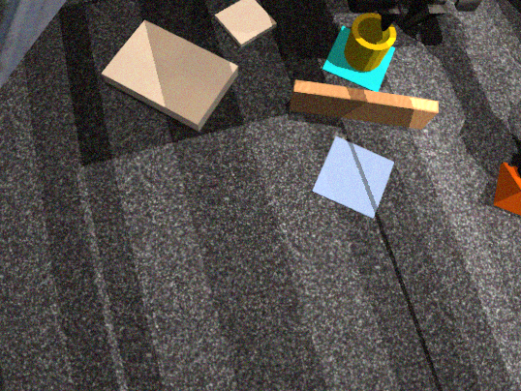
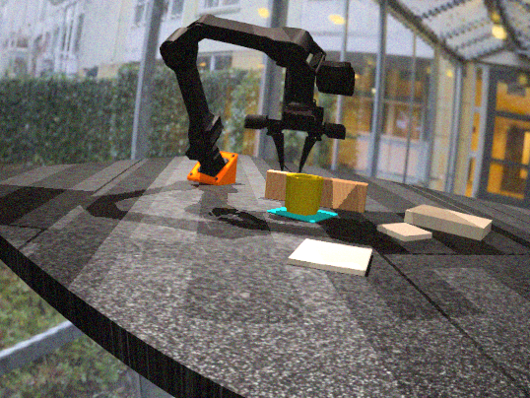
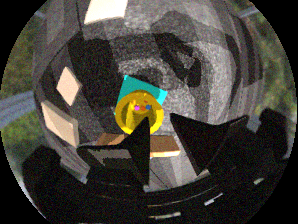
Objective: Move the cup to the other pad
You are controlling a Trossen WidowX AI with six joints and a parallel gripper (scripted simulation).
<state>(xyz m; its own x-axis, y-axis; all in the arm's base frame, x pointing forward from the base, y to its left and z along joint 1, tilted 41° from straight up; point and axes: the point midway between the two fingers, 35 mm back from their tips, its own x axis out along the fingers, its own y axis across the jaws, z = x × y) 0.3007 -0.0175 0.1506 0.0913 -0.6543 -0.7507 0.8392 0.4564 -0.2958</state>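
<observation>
My gripper tip is 4 cm above the yellow cup, 2 cm short of it and 1 cm to the right of it. The rest, counted from my gripper tip: long wooden bar: 12 cm to the left, 6 cm below, 1 cm behind; small beige block: 23 cm ahead, 7 cm below, 5 cm to the left; pale blue pad: 22 cm to the left, 9 cm below, 5 cm behind.
</observation>
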